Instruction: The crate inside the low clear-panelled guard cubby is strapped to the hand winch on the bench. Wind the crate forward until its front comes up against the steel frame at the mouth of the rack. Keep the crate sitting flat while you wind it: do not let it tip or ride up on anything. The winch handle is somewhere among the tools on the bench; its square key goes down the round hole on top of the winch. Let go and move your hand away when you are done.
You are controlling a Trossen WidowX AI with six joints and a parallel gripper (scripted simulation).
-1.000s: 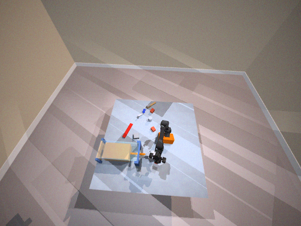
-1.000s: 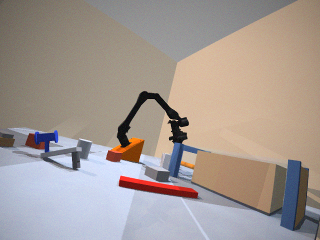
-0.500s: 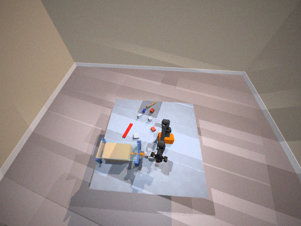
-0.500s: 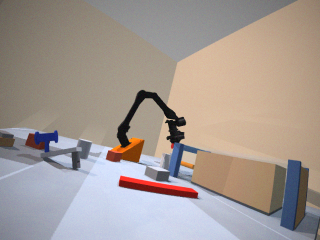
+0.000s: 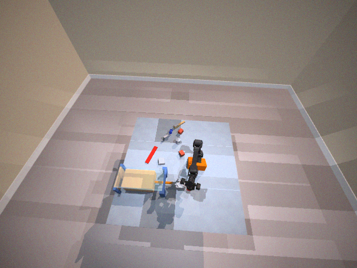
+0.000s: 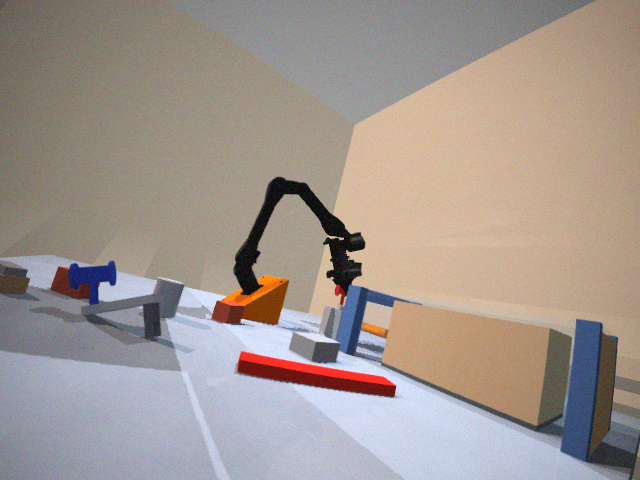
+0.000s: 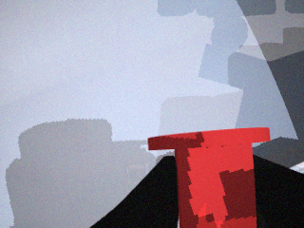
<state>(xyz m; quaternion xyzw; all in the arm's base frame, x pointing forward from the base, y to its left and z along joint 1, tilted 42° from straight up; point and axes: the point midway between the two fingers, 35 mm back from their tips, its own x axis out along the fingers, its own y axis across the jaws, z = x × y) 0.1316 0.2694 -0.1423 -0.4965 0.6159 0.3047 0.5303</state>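
Now: gripper tip 40 mm to the left of the red-knobbed winch handle, 30 mm above it and 20 mm short of it. From my gripper tip the other things lie so: red knob 20 mm to the right, 10 mm behind; then blue frame 230 mm ahead, 90 mm to the right, 30 mm below; then winch 100 mm below, 80 mm to the right, 60 mm ahead.
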